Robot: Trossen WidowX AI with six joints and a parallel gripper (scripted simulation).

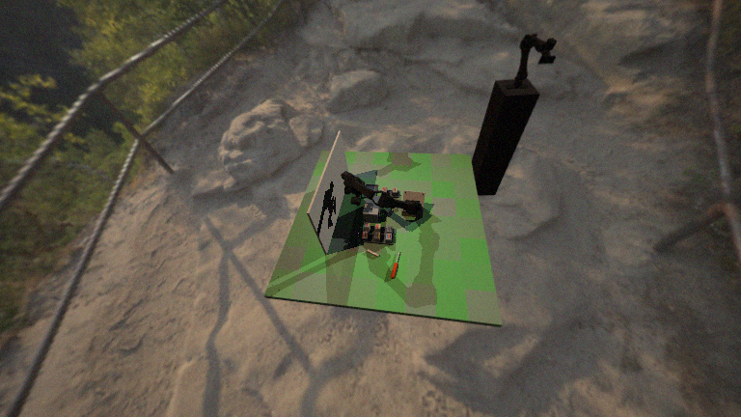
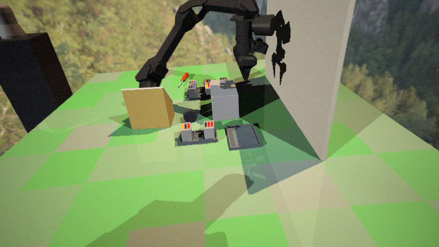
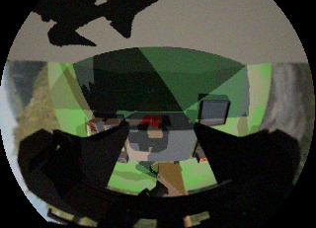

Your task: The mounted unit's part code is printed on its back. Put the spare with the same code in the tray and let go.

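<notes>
Now: gripper tip 210 mm past the rack, 160 mm to the left of it and 130 mm above it. Round my gripper tip: dark grey tray (200 mm to the right, 130 mm below, 60 mm behind); then grey-white box (90 mm below, 80 mm behind, 20 mm to the left); then wall panel (170 mm ahead, 90 mm above, 20 mm to the right).
</notes>
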